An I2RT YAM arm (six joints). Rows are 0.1 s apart.
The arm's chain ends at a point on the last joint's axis. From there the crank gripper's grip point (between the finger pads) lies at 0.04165 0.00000 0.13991 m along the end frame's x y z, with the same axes.
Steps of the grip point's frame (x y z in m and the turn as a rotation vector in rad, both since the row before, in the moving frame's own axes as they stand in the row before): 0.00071, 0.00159, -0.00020, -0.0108, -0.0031, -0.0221; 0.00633, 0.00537, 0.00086, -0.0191, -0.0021, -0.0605; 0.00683, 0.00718, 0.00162, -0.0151, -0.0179, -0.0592; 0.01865, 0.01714, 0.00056, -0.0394, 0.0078, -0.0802; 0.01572, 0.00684, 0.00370, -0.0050, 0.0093, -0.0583
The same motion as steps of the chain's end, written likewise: 0.00114, 0.00099, -0.00033, -0.0108, -0.0031, -0.0221; 0.00662, 0.00521, 0.00077, -0.0191, -0.0021, -0.0605; 0.00935, 0.00745, 0.00089, -0.0151, -0.0179, -0.0592; 0.01747, 0.01502, 0.00093, -0.0394, 0.0078, -0.0802; 0.01447, 0.00861, 0.00409, -0.0050, 0.0093, -0.0583
